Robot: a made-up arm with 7 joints.
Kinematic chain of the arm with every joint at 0, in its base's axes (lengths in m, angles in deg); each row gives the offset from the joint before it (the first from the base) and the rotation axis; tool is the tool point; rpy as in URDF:
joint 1: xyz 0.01 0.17 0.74 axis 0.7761 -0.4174 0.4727
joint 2: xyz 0.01 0 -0.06 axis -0.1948 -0.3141 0.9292
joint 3: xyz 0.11 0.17 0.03 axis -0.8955 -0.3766 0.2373
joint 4: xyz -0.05 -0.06 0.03 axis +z
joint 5: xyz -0.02 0.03 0 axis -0.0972 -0.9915 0.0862
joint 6: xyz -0.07 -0.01 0 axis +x
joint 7: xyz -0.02 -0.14 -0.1 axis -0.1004 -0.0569 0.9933
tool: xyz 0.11 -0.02 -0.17 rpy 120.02 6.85 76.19
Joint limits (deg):
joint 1: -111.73..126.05
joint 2: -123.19..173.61
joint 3: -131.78..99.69
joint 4: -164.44..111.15
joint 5: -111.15..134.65
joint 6: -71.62..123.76
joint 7: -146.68..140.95
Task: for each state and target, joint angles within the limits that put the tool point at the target. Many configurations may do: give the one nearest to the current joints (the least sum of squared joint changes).
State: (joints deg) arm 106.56 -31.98 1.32 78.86 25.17 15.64 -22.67
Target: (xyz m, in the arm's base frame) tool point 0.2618 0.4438 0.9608
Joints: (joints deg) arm 91.76 -47.51 2.71 77.93 45.69 -6.84 -32.45
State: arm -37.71 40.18 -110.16 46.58 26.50 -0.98 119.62
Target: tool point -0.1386 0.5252 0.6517
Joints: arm -41.83 46.20 -115.91 52.50 23.23 22.56 104.83
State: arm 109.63 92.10 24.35 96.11 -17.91 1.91 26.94
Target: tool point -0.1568 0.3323 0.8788
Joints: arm 102.80 108.23 26.00 96.69 -10.07 1.32 33.07
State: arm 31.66 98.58 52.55 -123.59 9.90 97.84 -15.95
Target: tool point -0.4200 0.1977 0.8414
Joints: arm 42.48 103.22 70.12 -127.86 8.33 118.42 -19.75
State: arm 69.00 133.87 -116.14 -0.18 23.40 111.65 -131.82
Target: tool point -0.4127 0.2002 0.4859
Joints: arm 69.37 121.73 -118.12 -37.68 39.20 103.69 -123.24
